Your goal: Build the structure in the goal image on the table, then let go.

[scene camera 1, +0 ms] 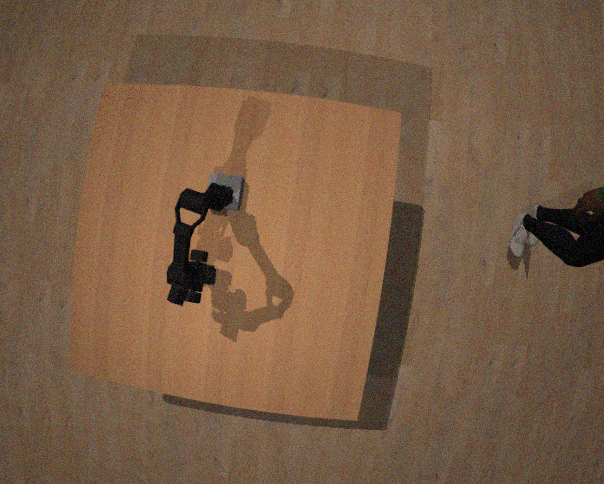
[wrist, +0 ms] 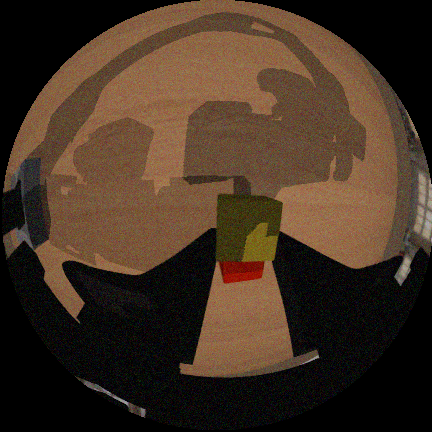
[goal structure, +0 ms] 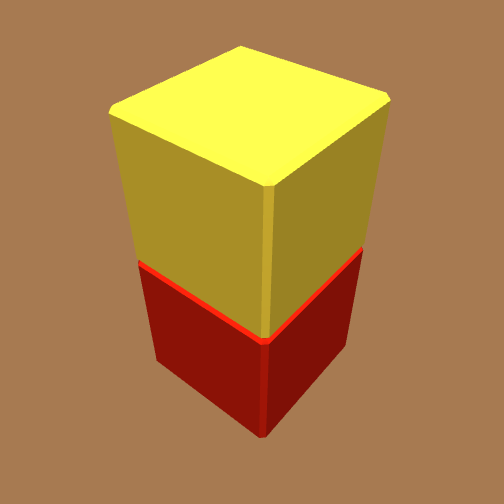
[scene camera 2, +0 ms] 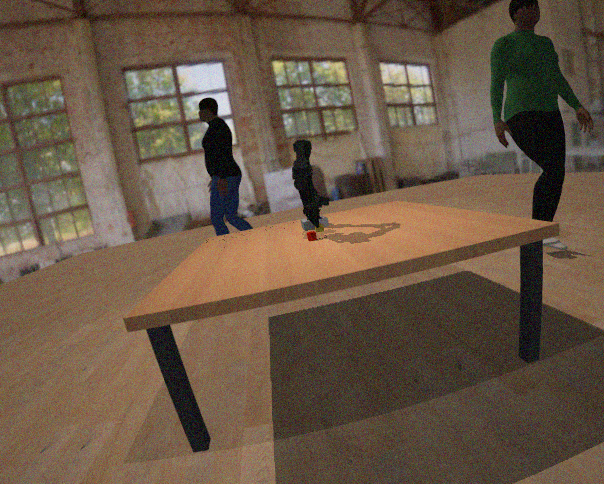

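Seen in the pictures: gripper, fingertip midpoint: (wrist: 243, 235) (scene camera 2: 317, 227); arm's base, origin of the base link: (scene camera 1: 223, 195).
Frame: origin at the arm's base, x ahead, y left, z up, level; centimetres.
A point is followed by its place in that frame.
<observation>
My gripper (wrist: 243, 235) {y -9.7, x 30.3, z 0.2 cm} is shut on a yellow cube (wrist: 242, 225) {y -8.4, x 30.0, z 1.6 cm} (scene camera 2: 319, 228) {y -9.5, x 32.0, z 0.1 cm}, which is partly shaded in the wrist view. A red cube (wrist: 242, 272) {y -13.5, x 30.1, z -1.0 cm} (scene camera 2: 311, 235) {y -13.4, x 31.9, z -2.0 cm} sits on the table (scene camera 1: 327, 302) {y 36.8, x 42.9, z -4.3 cm} (scene camera 2: 282, 272) {y -35.1, x 65.8, z -4.3 cm}. In the wrist view it shows just below the yellow cube, which hides part of it. In scene camera 2 the red cube is slightly left of and nearer the camera than the yellow one. Any gap between the cubes, and the yellow cube's height over the table, are hard to tell. In scene camera 1 the arm hides both cubes and the fingertips.
The arm's grey base (scene camera 1: 237, 185) {y 5.6, x -3.5, z -0.1 cm} (wrist: 36, 212) {y -2.8, x 4.0, z -2.8 cm} stands on the table, behind the cubes in scene camera 2. Arm shadows cross the tabletop. A person in black (scene camera 2: 220, 146) and one in green (scene camera 2: 526, 75) stand beyond the table.
</observation>
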